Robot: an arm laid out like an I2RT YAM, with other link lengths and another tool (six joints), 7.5 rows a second.
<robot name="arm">
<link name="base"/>
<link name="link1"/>
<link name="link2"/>
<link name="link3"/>
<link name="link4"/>
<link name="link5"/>
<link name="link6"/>
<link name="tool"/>
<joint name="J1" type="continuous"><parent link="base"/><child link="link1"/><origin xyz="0 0 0.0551"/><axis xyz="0 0 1"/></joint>
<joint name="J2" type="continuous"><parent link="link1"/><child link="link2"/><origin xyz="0.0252 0.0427 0.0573"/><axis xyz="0 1 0"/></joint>
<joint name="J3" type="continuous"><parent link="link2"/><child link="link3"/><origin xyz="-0.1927 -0.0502 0"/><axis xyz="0 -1 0"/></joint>
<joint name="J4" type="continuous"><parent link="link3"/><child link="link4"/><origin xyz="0.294 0.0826 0.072"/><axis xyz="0 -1 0"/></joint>
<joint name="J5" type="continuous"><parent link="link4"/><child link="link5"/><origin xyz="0.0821 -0.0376 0.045"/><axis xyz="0 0 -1"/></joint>
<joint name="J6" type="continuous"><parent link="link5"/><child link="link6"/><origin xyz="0.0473 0 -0.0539"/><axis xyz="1 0 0"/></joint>
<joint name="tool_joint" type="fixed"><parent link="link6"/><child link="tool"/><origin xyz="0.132 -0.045 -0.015" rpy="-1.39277 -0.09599 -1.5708"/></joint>
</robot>
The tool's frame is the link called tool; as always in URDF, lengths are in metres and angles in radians. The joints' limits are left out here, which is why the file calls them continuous.
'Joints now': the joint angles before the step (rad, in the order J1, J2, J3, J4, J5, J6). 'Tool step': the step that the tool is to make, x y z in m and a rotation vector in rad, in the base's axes. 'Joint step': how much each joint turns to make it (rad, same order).
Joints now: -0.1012, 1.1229, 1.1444, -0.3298, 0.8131, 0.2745
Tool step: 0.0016, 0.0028, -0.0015, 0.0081, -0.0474, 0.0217
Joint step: 0.0014, -0.0382, -0.0490, 0.0504, -0.0231, 0.0093
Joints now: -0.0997, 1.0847, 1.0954, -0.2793, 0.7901, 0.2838
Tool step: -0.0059, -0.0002, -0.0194, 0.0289, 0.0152, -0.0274
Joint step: 0.0002, -0.0062, -0.0369, -0.0223, 0.0184, 0.0489
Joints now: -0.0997, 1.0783, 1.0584, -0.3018, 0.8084, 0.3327
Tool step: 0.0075, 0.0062, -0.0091, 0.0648, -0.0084, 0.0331
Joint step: 0.0000, 0.0230, 0.0304, -0.0554, -0.0533, 0.0708
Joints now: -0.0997, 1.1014, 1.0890, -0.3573, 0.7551, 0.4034
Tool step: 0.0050, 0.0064, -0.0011, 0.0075, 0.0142, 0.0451
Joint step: 0.0078, -0.0013, 0.0048, -0.0138, -0.0370, -0.0107
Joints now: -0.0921, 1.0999, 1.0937, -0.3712, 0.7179, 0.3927
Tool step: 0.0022, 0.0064, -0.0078, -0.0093, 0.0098, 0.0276
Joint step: 0.0154, -0.0168, -0.0410, 0.0273, -0.0076, -0.0183
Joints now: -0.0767, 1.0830, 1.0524, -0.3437, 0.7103, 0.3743
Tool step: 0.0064, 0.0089, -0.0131, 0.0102, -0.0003, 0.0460
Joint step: 0.0139, -0.0138, -0.0490, 0.0366, -0.0336, -0.0029
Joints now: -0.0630, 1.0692, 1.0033, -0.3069, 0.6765, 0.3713
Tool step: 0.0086, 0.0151, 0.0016, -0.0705, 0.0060, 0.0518
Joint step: 0.0492, -0.0060, -0.0444, 0.0904, 0.0215, -0.0872
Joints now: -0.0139, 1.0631, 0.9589, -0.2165, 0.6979, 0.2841
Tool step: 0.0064, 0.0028, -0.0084, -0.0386, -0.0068, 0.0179
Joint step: 0.0108, 0.0031, -0.0568, 0.0999, 0.0046, -0.0509
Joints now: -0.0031, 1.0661, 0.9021, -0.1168, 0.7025, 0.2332
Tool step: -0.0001, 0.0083, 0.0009, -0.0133, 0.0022, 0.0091
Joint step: 0.0262, -0.0028, -0.0059, 0.0077, 0.0201, -0.0107
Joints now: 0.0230, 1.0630, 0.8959, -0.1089, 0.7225, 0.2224
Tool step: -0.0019, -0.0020, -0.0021, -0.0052, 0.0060, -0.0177
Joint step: 0.0000, 0.0063, -0.0016, 0.0018, 0.0184, 0.0000
